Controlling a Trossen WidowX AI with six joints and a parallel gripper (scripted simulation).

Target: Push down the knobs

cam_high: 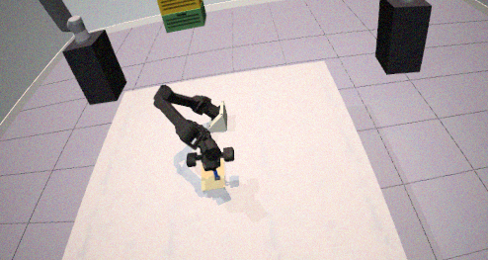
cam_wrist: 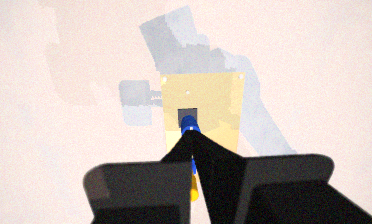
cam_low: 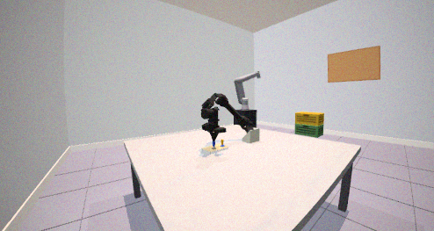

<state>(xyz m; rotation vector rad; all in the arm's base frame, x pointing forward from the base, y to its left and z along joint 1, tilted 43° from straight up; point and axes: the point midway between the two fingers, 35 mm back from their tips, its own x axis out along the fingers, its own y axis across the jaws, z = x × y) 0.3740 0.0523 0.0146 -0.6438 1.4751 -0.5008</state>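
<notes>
Now: gripper tip 1 cm above the blue knob. Round my gripper tip: orange knob (7 cm behind, 1 cm to the right, 1 cm below).
</notes>
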